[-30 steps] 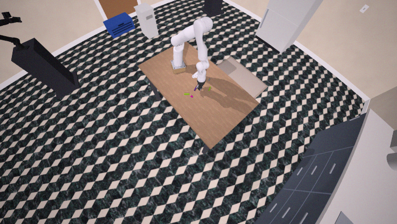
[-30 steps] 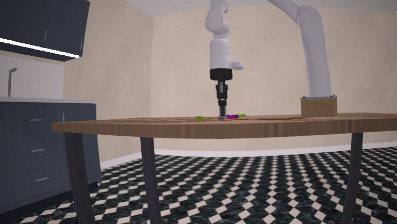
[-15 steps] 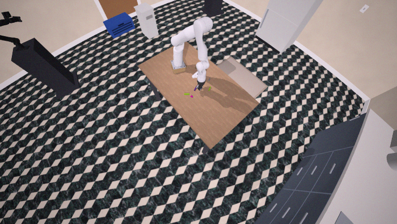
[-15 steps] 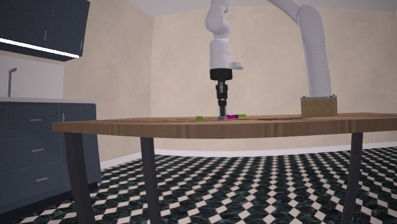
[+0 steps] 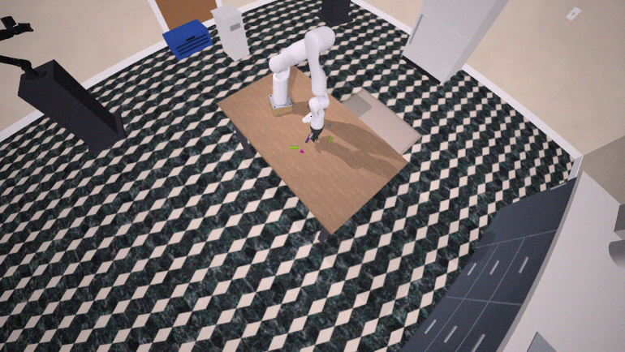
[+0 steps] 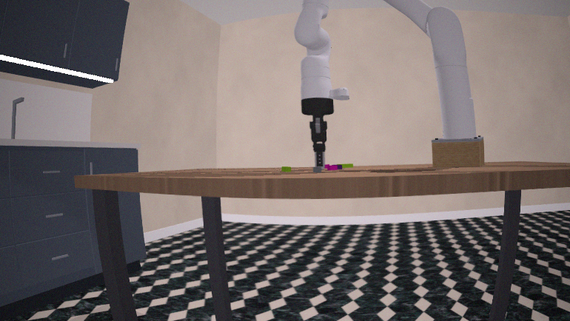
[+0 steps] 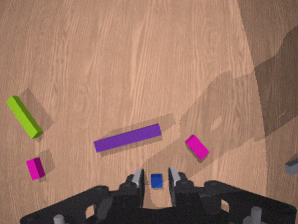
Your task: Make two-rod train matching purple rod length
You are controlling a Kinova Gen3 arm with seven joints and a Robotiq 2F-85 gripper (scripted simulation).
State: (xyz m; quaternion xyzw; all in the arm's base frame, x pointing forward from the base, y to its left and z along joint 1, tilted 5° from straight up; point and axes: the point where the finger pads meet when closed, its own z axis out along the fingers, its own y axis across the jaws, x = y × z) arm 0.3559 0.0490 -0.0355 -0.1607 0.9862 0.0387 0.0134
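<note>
Right now my hand is 20 mm above the blue rod. Round my hand: purple rod: 40 mm to the right, 30 mm behind, 20 mm below; grey rod: 140 mm to the left, 50 mm behind, 20 mm below.
</note>
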